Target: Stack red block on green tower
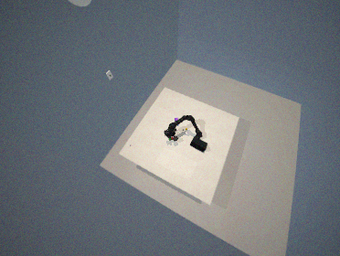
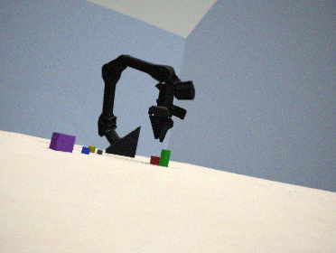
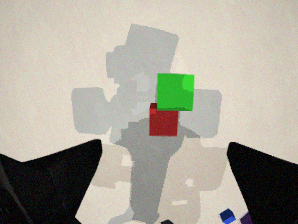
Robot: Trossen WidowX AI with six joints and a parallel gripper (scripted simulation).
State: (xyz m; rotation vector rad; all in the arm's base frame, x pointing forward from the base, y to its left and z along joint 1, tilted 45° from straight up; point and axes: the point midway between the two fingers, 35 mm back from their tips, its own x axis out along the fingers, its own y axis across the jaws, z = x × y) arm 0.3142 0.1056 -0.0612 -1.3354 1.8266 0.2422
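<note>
Right now the red block is 70 mm below my gripper tip. From my gripper tip the other things lie so: grey block 190 mm to the right, 90 mm behind, 80 mm below; then blue block 230 mm to the right, 80 mm below, 20 mm ahead; then yellow block 220 mm to the right, 120 mm behind, 70 mm below.
</note>
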